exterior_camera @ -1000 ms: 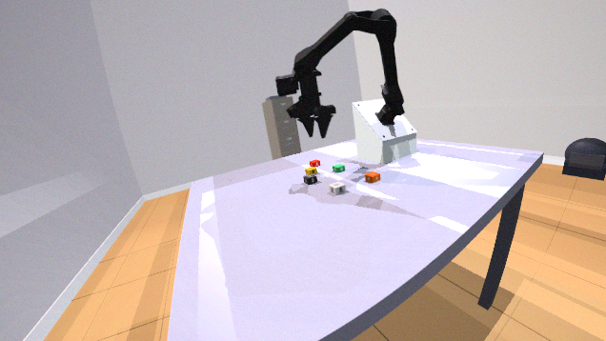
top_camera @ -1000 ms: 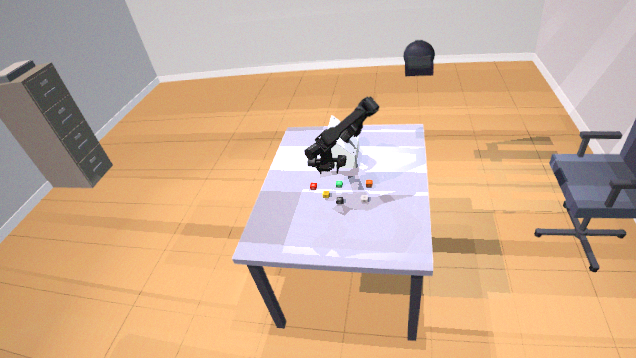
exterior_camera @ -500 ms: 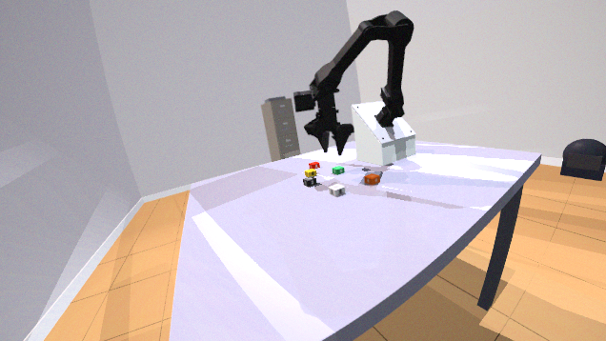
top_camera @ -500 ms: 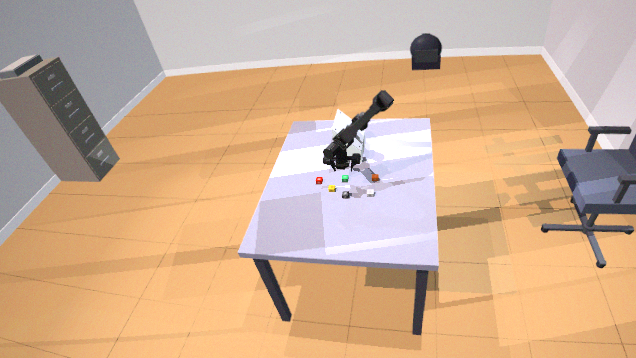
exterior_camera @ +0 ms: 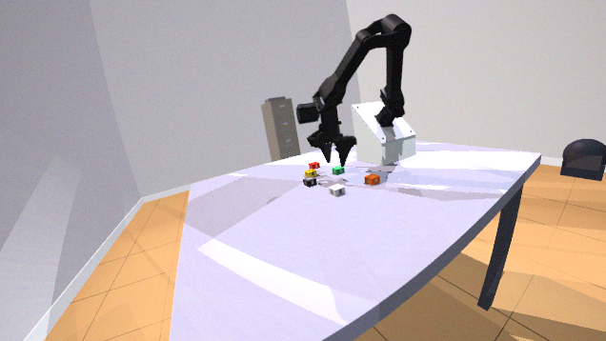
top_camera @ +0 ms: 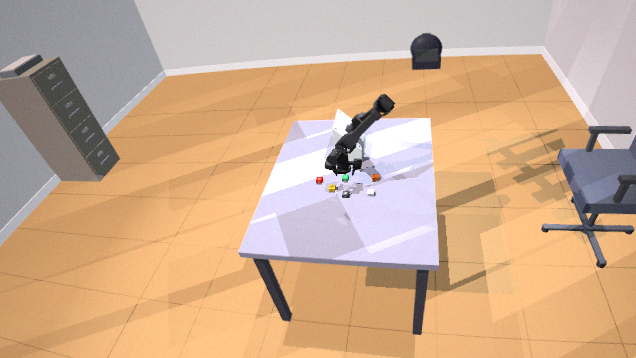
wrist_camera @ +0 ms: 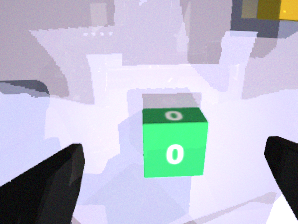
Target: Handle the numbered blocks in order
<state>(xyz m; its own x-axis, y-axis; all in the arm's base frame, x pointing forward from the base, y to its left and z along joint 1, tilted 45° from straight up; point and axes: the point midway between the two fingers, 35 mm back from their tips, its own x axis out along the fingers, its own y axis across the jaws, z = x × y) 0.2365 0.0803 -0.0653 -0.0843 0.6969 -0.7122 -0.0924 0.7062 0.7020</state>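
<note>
Now: gripper tip 20 mm above the green block and 10 mm past it. Also, from my gripper tip: red block: 140 mm to the right, 20 mm below, 20 mm ahead; black block: 110 mm ahead, 30 mm to the left, 20 mm below; yellow block: 70 mm ahead, 50 mm to the right, 20 mm below.
</note>
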